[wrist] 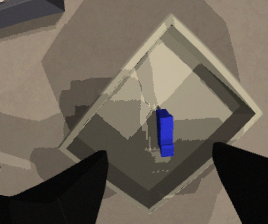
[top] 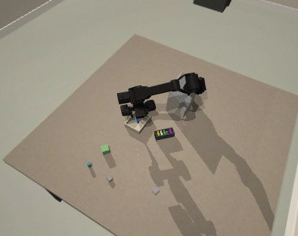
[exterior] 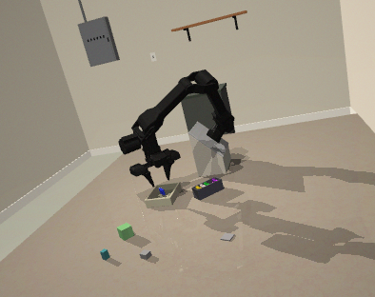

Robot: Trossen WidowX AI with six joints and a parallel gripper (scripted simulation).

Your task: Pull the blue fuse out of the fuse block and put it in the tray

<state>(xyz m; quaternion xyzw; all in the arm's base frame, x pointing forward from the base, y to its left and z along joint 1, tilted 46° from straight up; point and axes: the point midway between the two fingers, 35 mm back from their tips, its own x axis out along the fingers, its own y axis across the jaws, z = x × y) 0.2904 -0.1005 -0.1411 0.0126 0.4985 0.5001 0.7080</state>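
Right now the cream tray is 60 mm below my gripper tip. From my gripper tip the other things lie so: green cube (250 mm ahead, 50 mm to the right, 40 mm below); then teal cube (360 mm ahead, 80 mm to the right, 50 mm below); then grey cube (370 mm ahead, 50 mm to the left, 50 mm below).
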